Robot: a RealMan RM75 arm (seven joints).
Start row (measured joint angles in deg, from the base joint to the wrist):
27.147 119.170 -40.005 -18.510 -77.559 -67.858 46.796
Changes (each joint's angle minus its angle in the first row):
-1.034 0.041 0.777 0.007 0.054 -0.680 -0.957
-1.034 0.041 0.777 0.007 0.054 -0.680 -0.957
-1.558 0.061 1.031 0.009 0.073 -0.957 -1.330
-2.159 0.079 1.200 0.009 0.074 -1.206 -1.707
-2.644 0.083 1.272 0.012 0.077 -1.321 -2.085
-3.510 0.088 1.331 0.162 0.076 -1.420 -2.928
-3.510 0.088 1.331 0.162 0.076 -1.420 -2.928
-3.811 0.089 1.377 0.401 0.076 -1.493 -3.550
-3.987 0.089 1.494 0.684 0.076 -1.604 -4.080
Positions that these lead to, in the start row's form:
26.113 119.211 -39.228 -18.503 -77.505 -68.538 45.839
26.113 119.211 -39.228 -18.503 -77.505 -68.538 45.839
25.589 119.231 -38.974 -18.501 -77.486 -68.815 45.466
24.988 119.249 -38.805 -18.501 -77.485 -69.064 45.089
24.503 119.253 -38.733 -18.498 -77.482 -69.179 44.711
23.637 119.258 -38.674 -18.348 -77.483 -69.278 43.868
23.637 119.258 -38.674 -18.348 -77.483 -69.278 43.868
23.336 119.259 -38.628 -18.109 -77.483 -69.351 43.246
23.160 119.259 -38.511 -17.826 -77.483 -69.462 42.716

